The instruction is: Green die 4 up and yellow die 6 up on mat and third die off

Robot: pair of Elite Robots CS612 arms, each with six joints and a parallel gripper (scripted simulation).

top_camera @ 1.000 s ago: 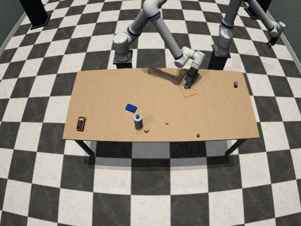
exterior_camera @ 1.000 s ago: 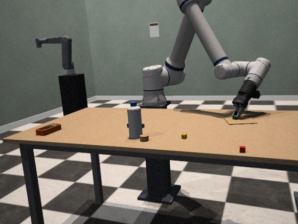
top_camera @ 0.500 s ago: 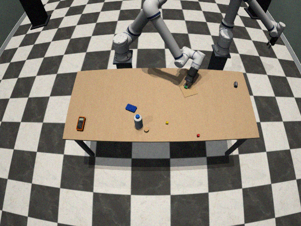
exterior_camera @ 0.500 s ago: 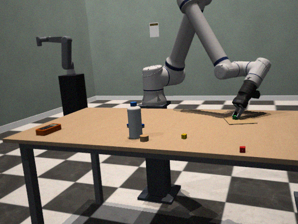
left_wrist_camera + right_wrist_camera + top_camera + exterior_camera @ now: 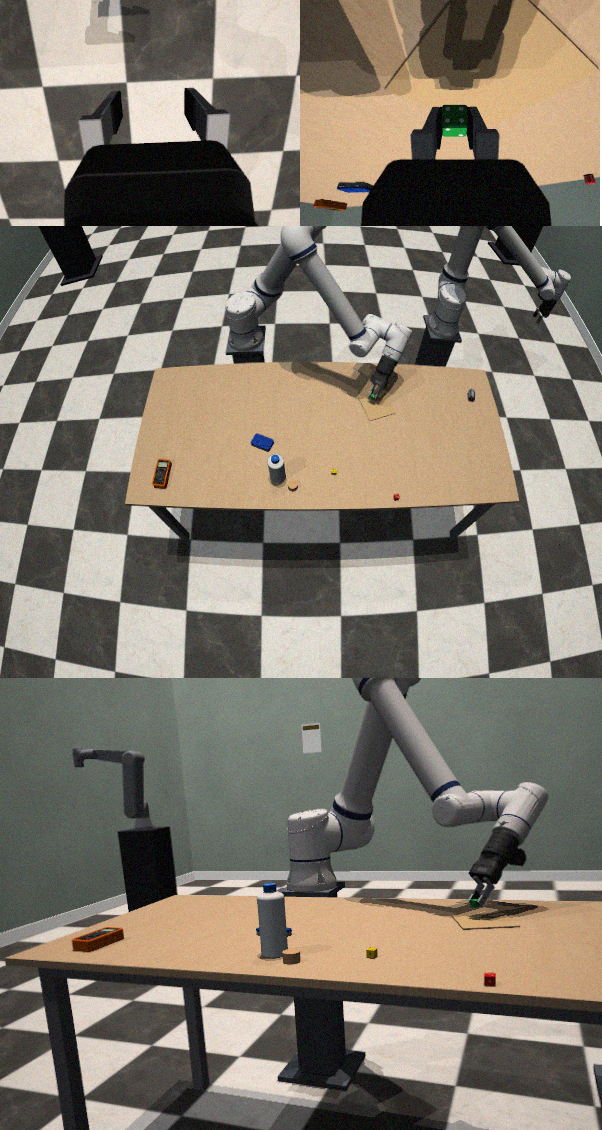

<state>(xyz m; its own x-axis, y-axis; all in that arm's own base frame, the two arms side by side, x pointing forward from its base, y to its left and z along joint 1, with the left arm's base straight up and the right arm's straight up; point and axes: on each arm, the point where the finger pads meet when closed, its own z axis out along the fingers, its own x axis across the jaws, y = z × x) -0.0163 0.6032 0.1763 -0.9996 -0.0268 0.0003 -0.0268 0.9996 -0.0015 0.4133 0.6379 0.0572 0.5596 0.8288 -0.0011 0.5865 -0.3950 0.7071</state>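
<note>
The thin tan mat lies 60 mm below my right hand, 30 mm ahead of it and 10 mm to the left of it. From my right hand the other things lie so: yellow die: 340 mm ahead, 240 mm to the right, 50 mm below; green die: 10 mm to the right, 10 mm below, 10 mm ahead; red die: 490 mm ahead, 50 mm below.
</note>
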